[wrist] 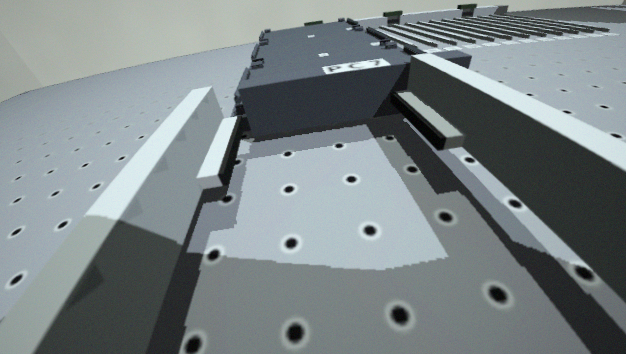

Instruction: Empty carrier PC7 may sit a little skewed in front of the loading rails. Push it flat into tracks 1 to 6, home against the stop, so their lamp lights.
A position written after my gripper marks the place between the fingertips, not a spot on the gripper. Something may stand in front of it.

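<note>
Carrier PC7 [315,75], my gripper [315,91].
</note>
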